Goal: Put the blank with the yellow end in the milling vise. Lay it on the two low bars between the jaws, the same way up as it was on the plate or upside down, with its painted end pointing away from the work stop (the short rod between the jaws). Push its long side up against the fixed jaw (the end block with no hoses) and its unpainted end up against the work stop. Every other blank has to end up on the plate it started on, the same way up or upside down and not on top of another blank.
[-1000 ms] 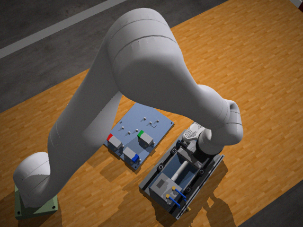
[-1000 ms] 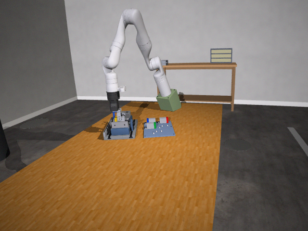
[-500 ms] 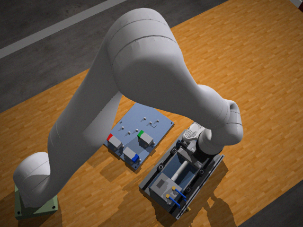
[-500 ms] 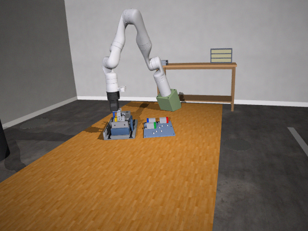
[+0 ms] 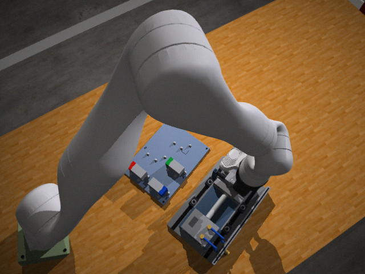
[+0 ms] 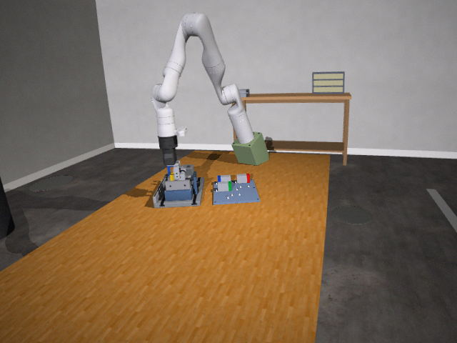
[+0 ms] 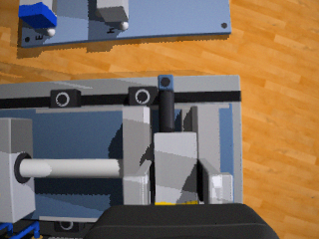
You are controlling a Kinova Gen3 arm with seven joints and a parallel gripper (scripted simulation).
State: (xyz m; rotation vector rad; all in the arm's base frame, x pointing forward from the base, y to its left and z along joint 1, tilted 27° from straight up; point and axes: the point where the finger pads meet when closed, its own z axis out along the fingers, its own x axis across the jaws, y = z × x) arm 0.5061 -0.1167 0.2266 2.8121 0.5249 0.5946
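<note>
Now: hand 2 cm above the yellow-ended blank. The rest, counted from my hand: moving jaw 3 cm behind, 1 cm to the right, 4 cm below; then dark work stop 2 cm behind, 4 cm to the left, 3 cm below; then fixed jaw 2 cm ahead, 1 cm to the left, 4 cm below.
</note>
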